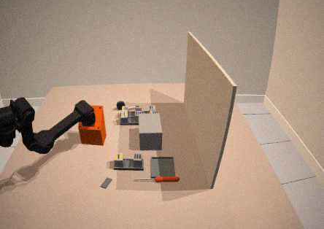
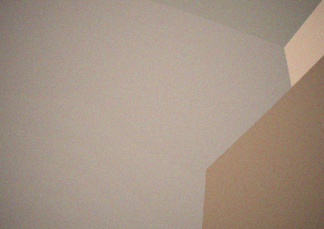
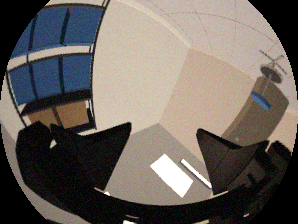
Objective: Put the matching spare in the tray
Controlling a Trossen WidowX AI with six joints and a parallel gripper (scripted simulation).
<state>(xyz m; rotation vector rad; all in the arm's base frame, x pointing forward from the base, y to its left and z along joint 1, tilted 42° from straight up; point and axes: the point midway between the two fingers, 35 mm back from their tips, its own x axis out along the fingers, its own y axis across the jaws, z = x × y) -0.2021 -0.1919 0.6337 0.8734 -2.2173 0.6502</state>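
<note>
My gripper tip is 400 mm short of the grey spare, 820 mm to the right of it and 420 mm above it. Also, from my gripper tip: grey tray (580 mm ahead, 410 mm to the left, 460 mm below); tall beige panel (750 mm ahead, 620 mm to the left, 240 mm below); grey mounted unit (530 mm ahead, 620 mm to the left, 410 mm below).
</note>
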